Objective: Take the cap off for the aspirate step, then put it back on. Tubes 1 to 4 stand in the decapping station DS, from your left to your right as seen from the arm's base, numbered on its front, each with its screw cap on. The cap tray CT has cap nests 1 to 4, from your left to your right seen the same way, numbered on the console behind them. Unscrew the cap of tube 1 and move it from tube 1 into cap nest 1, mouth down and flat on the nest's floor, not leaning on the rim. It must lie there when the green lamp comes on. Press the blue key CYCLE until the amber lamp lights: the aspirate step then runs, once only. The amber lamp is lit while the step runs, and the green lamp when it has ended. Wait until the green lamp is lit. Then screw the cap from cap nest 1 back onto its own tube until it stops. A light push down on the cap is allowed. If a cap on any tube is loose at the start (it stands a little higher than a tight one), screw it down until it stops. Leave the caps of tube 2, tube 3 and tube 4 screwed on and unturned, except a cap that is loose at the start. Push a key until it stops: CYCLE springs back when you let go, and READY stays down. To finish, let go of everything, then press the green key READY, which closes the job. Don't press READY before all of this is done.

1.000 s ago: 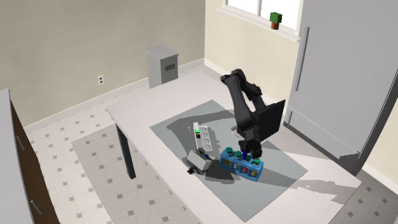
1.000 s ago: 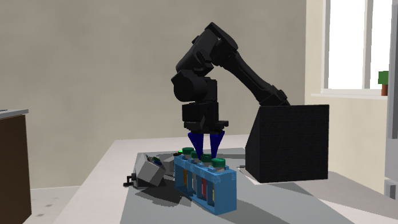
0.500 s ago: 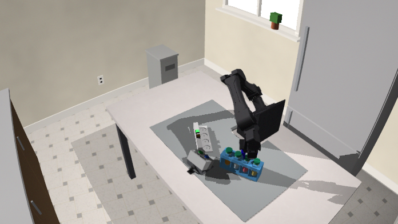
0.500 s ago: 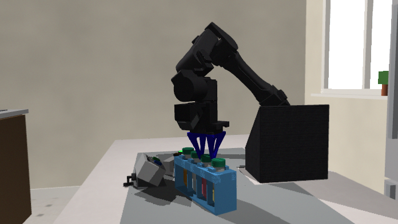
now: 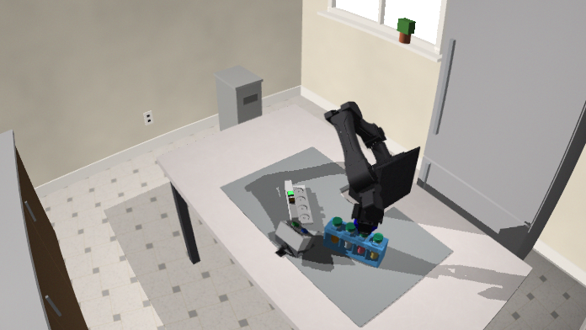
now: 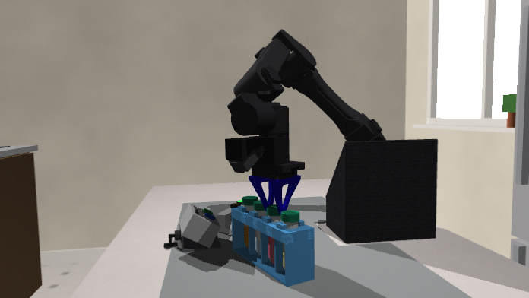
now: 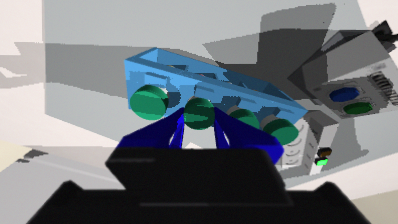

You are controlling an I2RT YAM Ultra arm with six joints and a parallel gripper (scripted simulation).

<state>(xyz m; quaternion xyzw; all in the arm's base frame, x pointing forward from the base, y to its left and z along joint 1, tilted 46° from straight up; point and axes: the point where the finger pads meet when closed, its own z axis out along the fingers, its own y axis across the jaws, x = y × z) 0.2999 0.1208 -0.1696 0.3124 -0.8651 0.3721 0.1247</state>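
Right now the green cap is 2 cm behind my hand and 5 cm to the left of it. Round my hand: blue key 13 cm ahead, 16 cm to the right, 5 cm below; then green key 14 cm ahead, 20 cm to the right, 5 cm below; then grey key box 15 cm ahead, 18 cm to the right, 6 cm below.
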